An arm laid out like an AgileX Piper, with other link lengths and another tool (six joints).
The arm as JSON. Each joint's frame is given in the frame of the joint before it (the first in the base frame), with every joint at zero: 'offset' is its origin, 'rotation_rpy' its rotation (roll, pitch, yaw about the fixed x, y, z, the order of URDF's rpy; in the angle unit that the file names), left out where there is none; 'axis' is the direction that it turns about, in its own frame. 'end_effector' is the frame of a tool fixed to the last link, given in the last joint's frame.
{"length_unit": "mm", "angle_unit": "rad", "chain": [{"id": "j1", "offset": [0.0, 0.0, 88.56], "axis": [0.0, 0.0, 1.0]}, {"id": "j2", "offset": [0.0, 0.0, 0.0], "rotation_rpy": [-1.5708, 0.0, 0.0], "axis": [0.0, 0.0, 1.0]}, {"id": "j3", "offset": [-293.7, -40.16, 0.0], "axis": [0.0, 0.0, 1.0]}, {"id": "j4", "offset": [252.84, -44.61, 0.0], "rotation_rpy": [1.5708, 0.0, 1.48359], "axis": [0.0, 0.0, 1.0]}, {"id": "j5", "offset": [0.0, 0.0, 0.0], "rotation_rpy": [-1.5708, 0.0, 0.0], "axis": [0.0, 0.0, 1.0]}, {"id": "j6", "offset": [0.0, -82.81, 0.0], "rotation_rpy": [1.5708, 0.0, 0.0], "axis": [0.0, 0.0, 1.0]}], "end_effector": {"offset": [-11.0, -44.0, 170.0], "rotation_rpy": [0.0, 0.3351, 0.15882]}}
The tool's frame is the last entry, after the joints.
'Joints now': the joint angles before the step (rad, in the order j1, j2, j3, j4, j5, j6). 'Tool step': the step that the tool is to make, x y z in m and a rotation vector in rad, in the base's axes. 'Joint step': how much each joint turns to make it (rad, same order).
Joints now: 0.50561 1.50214 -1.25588 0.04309 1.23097 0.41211
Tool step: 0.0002 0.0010 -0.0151 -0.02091 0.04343 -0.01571
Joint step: 0.00200 0.04918 -0.00161 -0.00002 -0.00018 0.01794
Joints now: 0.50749 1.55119 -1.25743 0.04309 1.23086 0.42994
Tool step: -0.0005 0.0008 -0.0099 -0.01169 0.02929 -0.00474
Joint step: 0.00007 0.03103 0.00002 0.00363 0.00006 0.00405
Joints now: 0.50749 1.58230 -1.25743 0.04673 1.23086 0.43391
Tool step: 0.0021 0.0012 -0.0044 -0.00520 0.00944 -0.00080
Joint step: 0.00010 0.01951 -0.00639 -0.00001 -0.00238 0.00080
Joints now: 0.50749 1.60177 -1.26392 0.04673 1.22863 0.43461
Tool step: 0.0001 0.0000 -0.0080 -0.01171 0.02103 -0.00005
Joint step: -0.00014 0.02520 0.00012 0.00001 -0.00124 -0.00015
